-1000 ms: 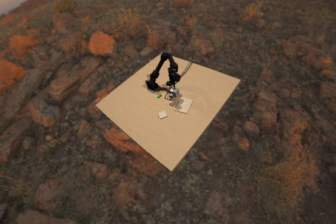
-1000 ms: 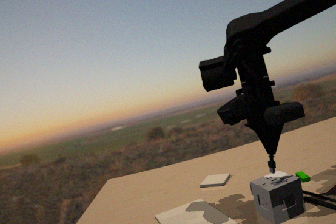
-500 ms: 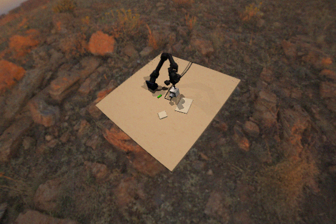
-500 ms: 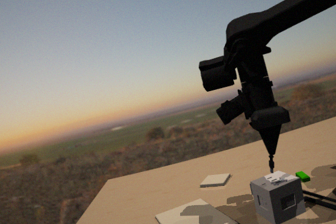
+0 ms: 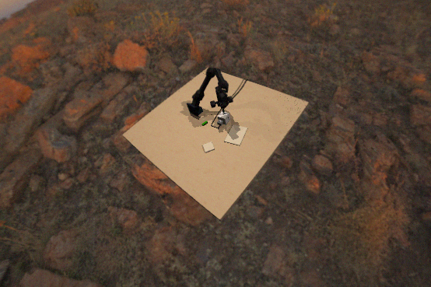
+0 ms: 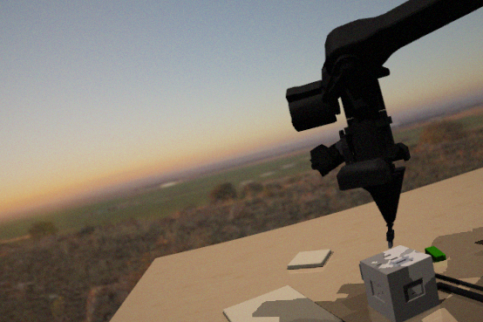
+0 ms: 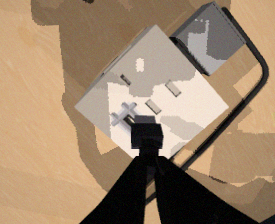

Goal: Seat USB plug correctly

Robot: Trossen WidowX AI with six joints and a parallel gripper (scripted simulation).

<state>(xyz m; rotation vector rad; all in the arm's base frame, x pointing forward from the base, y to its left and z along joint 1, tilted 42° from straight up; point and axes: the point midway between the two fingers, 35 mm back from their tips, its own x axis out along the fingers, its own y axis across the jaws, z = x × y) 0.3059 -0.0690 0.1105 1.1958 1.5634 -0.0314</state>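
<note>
Right now my gripper tip is 2 cm above the black USB plug. Round my gripper tip: white plate (18 cm ahead, 11 cm to the right, 13 cm below); USB socket (1 cm to the left, 7 cm below); green block (14 cm behind, 12 cm to the right, 13 cm below).
</note>
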